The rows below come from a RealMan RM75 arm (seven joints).
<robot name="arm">
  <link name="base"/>
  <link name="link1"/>
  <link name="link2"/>
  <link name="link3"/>
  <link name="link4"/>
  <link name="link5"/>
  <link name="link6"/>
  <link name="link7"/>
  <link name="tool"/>
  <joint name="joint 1" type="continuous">
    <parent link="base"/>
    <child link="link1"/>
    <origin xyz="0 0 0.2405"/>
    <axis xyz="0 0 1"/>
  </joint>
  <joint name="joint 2" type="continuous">
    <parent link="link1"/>
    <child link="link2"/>
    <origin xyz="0 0 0"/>
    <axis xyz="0 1 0"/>
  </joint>
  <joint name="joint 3" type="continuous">
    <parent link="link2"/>
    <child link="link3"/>
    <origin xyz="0 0 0.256"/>
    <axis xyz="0 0 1"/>
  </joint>
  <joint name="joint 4" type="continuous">
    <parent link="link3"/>
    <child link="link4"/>
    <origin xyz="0 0 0"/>
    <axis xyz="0 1 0"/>
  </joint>
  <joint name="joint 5" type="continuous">
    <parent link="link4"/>
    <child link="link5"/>
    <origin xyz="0 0 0.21"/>
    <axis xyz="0 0 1"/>
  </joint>
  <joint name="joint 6" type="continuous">
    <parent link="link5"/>
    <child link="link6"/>
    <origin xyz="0 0 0"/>
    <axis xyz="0 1 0"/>
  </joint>
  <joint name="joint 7" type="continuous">
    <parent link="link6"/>
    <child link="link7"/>
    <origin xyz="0 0 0.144"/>
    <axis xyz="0 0 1"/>
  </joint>
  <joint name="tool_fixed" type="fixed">
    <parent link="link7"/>
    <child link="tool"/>
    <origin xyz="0 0 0"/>
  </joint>
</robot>
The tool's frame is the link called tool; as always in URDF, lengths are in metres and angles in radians. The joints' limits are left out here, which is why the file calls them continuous.
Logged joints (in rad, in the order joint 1, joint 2, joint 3, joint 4, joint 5, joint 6, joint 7), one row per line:
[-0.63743 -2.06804 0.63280 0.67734 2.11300 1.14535 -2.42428]
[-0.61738 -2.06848 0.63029 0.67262 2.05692 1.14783 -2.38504]
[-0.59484 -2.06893 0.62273 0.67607 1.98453 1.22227 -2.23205]
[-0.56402 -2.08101 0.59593 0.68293 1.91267 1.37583 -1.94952]
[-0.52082 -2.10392 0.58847 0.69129 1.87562 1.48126 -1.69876]
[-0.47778 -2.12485 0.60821 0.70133 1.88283 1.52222 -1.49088]
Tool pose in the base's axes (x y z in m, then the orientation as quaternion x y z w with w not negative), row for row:
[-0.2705 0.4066 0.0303 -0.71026 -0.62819 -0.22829 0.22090]
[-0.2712 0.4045 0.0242 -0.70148 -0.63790 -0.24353 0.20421]
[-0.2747 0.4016 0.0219 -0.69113 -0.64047 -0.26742 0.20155]
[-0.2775 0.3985 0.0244 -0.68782 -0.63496 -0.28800 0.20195]
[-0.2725 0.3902 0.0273 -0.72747 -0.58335 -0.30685 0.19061]
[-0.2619 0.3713 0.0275 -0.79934 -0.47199 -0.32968 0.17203]
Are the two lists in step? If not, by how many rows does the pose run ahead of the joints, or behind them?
The pose runs 2 rows behind the joints: the pose in row i belongs to the joints in row i - 2.
